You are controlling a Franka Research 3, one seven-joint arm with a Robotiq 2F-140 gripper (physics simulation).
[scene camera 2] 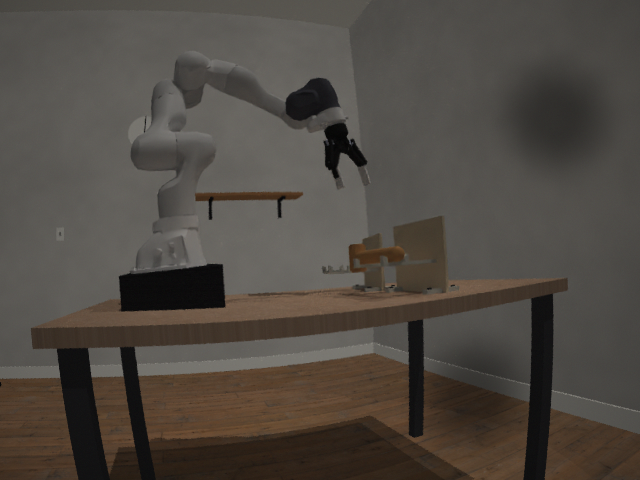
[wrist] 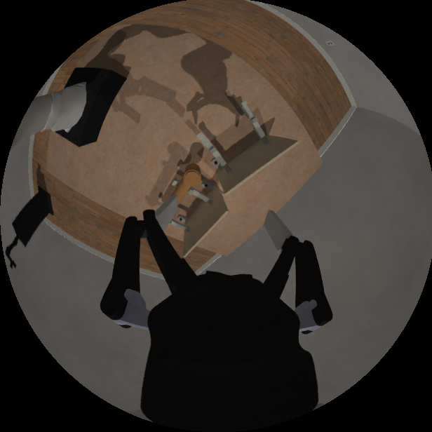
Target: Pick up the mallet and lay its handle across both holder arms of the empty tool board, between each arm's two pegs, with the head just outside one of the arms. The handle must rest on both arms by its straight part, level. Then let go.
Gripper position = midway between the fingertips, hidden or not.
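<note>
My own gripper (scene camera 2: 355, 186) (wrist: 222, 210) is there for me to see, in scene camera 2 and in the wrist view as well. I see an orange mallet (scene camera 2: 395, 254). There is a pale tool board (scene camera 2: 424, 268) too, and also a pale tool board (scene camera 2: 374, 276).
</note>
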